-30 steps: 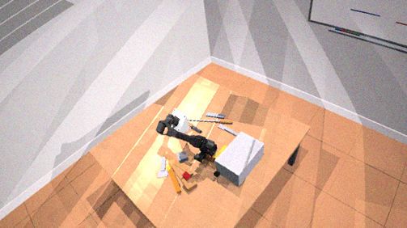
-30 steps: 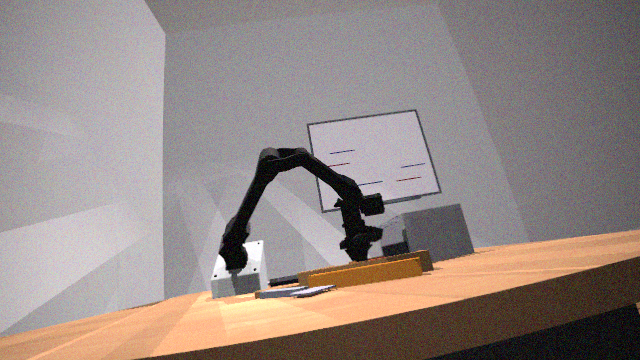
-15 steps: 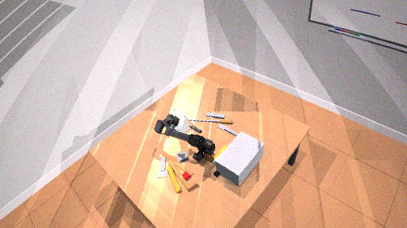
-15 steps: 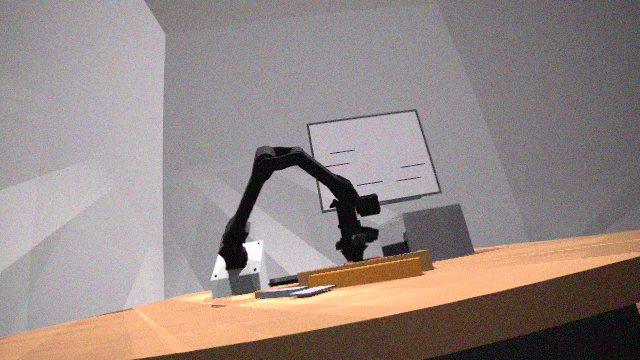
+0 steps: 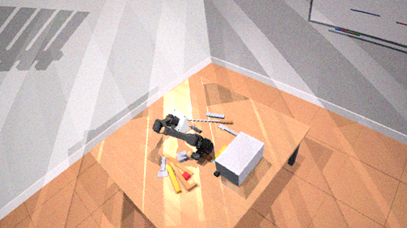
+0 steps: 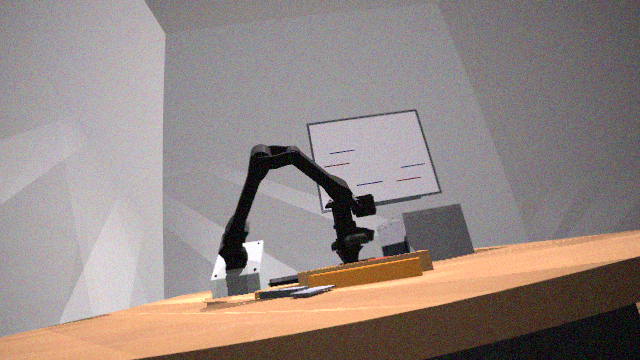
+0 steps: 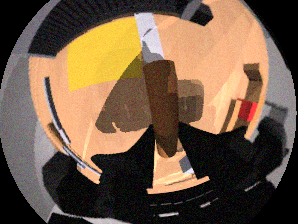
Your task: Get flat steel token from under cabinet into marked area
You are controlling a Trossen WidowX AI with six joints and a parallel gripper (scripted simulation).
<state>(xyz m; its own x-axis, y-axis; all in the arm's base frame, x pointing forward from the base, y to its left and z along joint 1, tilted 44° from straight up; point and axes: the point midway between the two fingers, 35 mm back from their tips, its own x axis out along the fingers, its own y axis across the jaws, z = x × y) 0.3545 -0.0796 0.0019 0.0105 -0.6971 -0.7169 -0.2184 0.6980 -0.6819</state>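
The grey block is 10 cm behind my gripper tip, 11 cm to the right of it and 1 cm above it. Round my gripper tip: orange bar (1 cm behind, 27 cm to the right, 1 cm above); thin wooden stick (9 cm behind, 17 cm to the right); red block (4 cm ahead, 20 cm to the right, 1 cm above).
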